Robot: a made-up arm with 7 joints.
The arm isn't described. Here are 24 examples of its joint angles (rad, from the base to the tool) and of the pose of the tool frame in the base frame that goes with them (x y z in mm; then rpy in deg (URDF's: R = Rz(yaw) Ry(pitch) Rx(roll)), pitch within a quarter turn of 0, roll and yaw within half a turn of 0).
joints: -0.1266 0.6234 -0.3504 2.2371 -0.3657 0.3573 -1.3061
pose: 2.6 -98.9 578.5 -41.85 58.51 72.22
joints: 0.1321 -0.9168 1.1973 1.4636 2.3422 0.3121 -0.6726
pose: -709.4 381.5 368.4 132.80 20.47 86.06
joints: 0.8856 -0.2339 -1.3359 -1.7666 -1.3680 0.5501 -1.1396
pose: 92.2 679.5 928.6 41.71 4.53 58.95
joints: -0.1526 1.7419 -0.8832 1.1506 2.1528 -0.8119 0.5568
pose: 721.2 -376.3 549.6 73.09 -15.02 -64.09
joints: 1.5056 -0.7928 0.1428 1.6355 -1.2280 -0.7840 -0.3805
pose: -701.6 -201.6 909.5 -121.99 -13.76 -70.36
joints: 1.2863 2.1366 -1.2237 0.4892 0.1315 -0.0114 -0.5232
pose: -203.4 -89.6 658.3 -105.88 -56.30 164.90
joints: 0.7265 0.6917 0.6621 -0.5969 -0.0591 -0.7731 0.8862
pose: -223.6 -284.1 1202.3 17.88 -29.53 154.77
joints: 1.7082 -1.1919 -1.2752 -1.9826 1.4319 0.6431 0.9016
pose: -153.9 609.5 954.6 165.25 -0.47 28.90
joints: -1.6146 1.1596 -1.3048 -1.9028 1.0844 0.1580 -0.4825
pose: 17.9 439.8 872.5 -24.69 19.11 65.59
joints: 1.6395 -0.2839 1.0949 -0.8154 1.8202 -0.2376 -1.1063
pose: 297.0 -63.1 1048.1 -60.99 31.50 -30.14
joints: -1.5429 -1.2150 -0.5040 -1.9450 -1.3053 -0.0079 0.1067
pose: -880.0 -273.1 1079.0 -99.71 -42.01 -124.64
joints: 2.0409 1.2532 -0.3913 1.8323 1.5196 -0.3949 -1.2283
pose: -583.9 -534.3 1067.1 31.00 -19.70 -101.59
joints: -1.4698 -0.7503 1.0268 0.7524 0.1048 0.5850 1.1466
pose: -92.4 -250.6 635.0 -1.53 55.66 -127.01
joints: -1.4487 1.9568 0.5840 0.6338 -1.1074 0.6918 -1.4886
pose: 568.9 433.9 678.6 56.36 9.63 6.27
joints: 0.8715 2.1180 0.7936 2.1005 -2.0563 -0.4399 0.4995
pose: -610.0 -52.0 1124.0 109.45 7.04 101.49
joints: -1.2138 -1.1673 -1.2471 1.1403 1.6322 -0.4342 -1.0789
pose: -417.6 -621.6 1164.5 -65.65 -4.10 -133.68
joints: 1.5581 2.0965 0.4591 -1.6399 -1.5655 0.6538 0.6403
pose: 296.4 -644.0 126.9 49.41 -23.79 -89.66
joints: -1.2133 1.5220 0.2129 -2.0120 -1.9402 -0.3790 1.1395
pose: -626.4 610.4 574.0 35.54 -29.09 76.75
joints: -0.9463 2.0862 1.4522 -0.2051 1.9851 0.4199 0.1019
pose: -451.3 646.7 801.9 31.05 -59.76 170.68
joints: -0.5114 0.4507 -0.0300 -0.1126 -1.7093 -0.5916 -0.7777
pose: 570.8 195.3 1492.3 118.31 16.75 3.80
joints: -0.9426 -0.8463 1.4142 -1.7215 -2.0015 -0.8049 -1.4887
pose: -393.2 1.2 1612.3 92.68 -39.97 10.80
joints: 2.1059 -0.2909 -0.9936 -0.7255 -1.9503 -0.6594 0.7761
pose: 127.8 -490.8 1636.6 97.70 -39.94 -161.12
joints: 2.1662 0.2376 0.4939 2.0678 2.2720 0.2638 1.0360
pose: 180.9 394.0 946.1 120.78 55.47 -55.94
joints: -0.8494 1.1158 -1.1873 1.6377 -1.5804 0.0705 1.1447
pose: 265.5 -401.1 596.2 -28.80 -70.89 -58.25
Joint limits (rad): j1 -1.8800..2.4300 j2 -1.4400..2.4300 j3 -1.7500..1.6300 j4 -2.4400..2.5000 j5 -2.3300..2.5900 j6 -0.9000..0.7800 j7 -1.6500..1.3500
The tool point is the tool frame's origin. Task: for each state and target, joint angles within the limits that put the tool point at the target. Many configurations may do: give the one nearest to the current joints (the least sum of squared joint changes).
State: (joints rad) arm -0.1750 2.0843 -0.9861 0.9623 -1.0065 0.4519 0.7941
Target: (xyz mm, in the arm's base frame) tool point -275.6 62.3 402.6
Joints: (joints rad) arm 0.3048 1.8099 -1.7500 0.3086 -0.6476 -0.2285 0.2770
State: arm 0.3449 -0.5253 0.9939 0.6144 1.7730 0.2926 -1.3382
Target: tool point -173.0 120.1 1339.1
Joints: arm 0.4248 0.2038 0.6402 0.8559 1.5396 0.0611 -1.6500
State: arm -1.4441 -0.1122 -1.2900 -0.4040 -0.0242 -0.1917 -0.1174
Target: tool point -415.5 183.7 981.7
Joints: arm -1.7540 -0.2899 -1.4849 -0.5959 -0.2604 -0.2760 -0.2455
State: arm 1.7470 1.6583 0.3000 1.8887 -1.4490 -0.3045 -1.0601
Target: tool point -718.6 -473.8 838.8
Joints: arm 1.0716 1.6867 0.4312 1.6321 -1.3216 -0.4759 -1.1787
